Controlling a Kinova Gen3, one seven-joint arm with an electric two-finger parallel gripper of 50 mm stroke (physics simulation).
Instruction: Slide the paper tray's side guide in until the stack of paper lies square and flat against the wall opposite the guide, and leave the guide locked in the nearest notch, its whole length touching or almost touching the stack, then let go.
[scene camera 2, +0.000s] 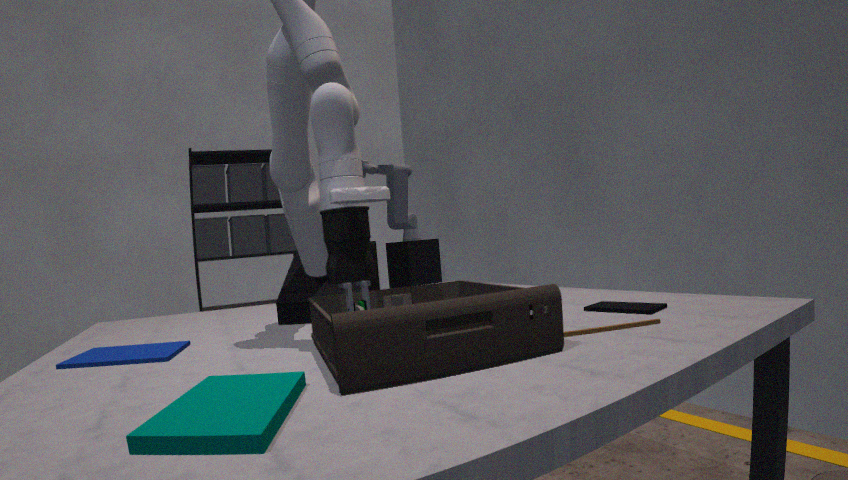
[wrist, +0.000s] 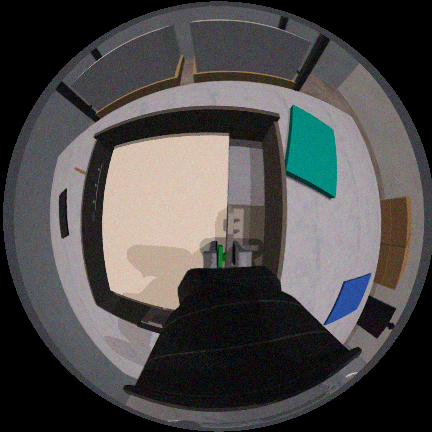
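Seen in the pictures: gripper, fingertip midpoint: (wrist: 223, 248); arm's base at its link origin: (scene camera 2: 321, 265).
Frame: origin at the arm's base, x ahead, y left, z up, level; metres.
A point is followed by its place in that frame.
The brown paper tray (scene camera 2: 380, 350) {z -0.083, x 0.614, y -0.215 m} (wrist: 282, 200) {z -0.047, x 0.475, y -0.219 m} stands on the table. In the wrist view the cream paper stack (wrist: 165, 200) {z -0.088, x 0.518, y -0.081 m} lies flat in it, its left edge along the left wall and its right edge straight. The side guide (wrist: 238, 216) {z -0.109, x 0.470, y -0.174 m} stands at the stack's right edge, with no clear gap seen between them; its near part is hidden by my gripper. My gripper (scene camera 2: 357, 295) (wrist: 223, 248) {z -0.081, x 0.436, y -0.141 m} points down inside the tray and is shut on the guide's green tab (scene camera 2: 361, 305) {z -0.053, x 0.445, y -0.141 m} (wrist: 220, 256) {z -0.048, x 0.436, y -0.136 m}. Whether the guide sits in a notch is hidden.
A teal block (scene camera 2: 226, 404) {z -0.113, x 0.587, y -0.391 m} (wrist: 312, 152) {z -0.112, x 0.551, y -0.359 m} and a blue flat piece (scene camera 2: 124, 354) {z -0.122, x 0.140, y -0.488 m} (wrist: 350, 298) {z -0.122, x 0.126, y -0.470 m} lie beyond the guide's side of the tray. A black flat piece (scene camera 2: 624, 307) {z -0.122, x 0.632, y 0.318 m} (wrist: 63, 213) {z -0.122, x 0.614, y 0.317 m} and a thin brown stick (scene camera 2: 618, 327) {z -0.127, x 0.696, y 0.175 m} (wrist: 80, 171) {z -0.124, x 0.699, y 0.188 m} lie on the opposite side.
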